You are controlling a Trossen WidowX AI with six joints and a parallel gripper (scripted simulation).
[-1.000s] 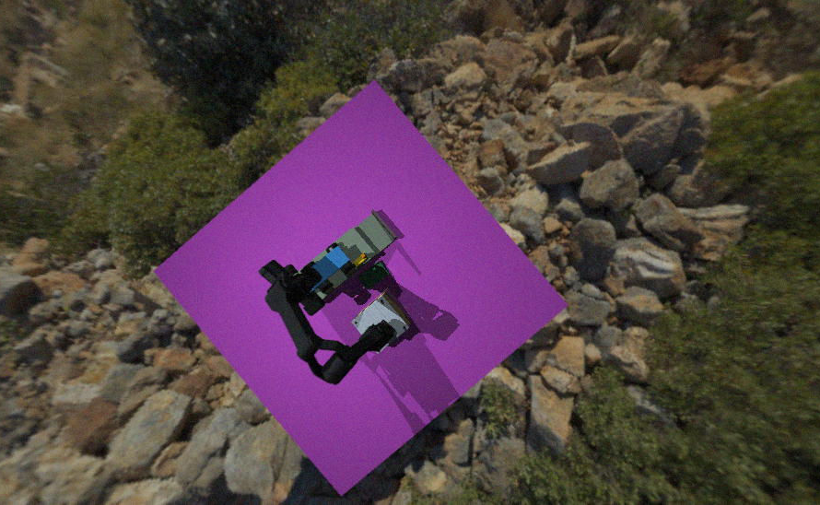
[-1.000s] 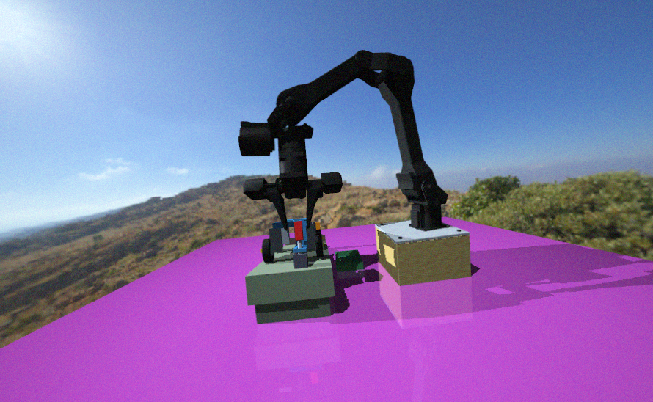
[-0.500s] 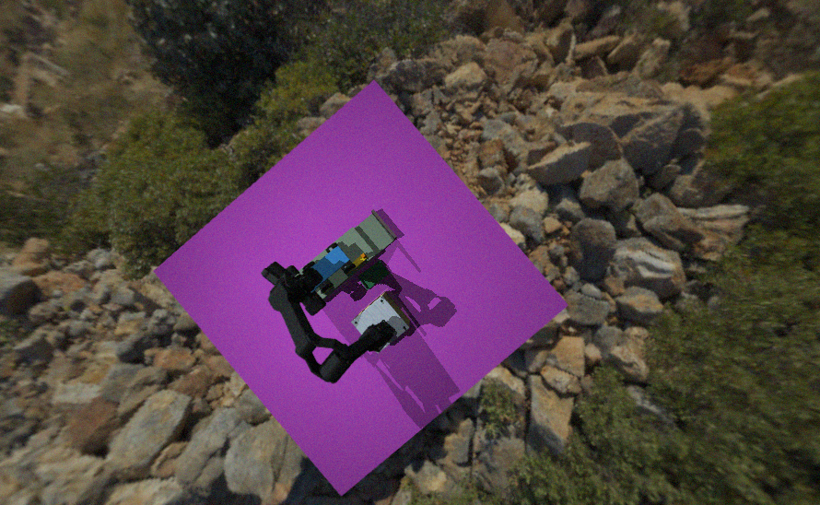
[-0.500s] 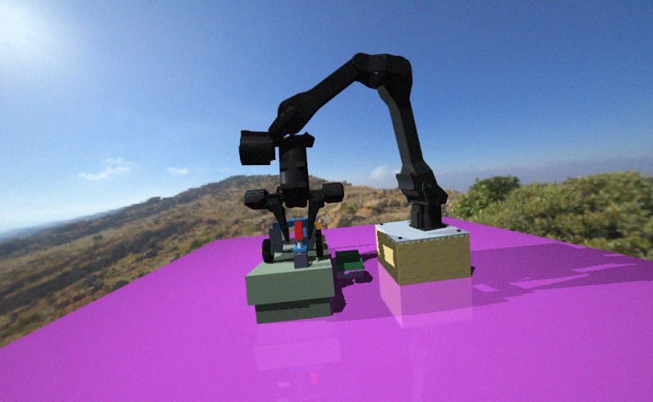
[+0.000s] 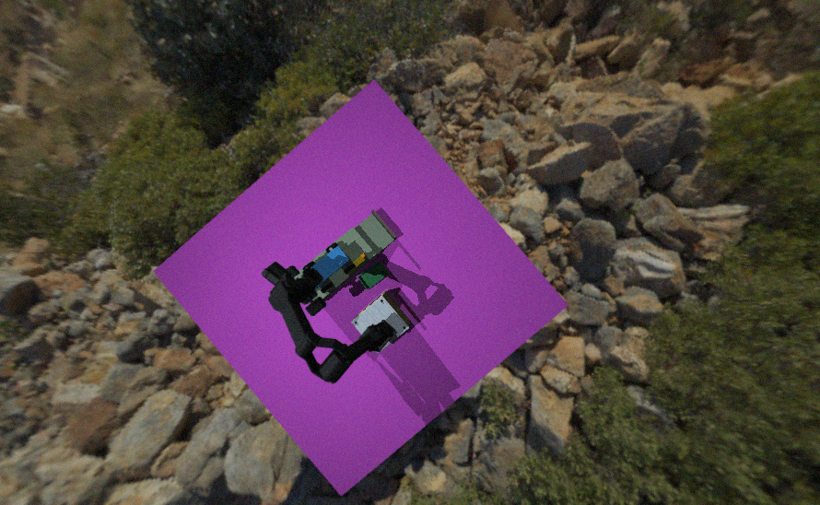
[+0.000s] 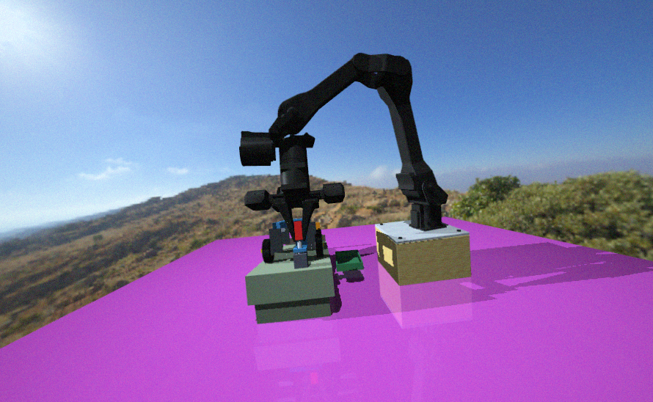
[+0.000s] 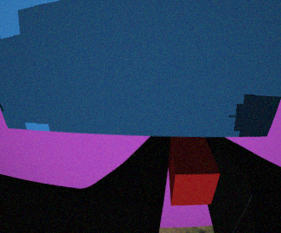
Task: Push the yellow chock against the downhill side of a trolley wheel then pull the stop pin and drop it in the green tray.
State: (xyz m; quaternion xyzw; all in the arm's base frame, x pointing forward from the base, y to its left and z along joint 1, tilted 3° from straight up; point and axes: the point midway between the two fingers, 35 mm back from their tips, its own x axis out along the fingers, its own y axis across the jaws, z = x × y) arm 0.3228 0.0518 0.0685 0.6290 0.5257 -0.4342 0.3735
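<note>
The green tray is 15 cm behind my gripper tip, 19 cm to the right of it and 14 cm below it. Round my gripper tip: grey-green ramp 12 cm to the right, 8 cm below; red-headed stop pin right at my gripper tip; trolley 12 cm to the right, 2 cm below.
</note>
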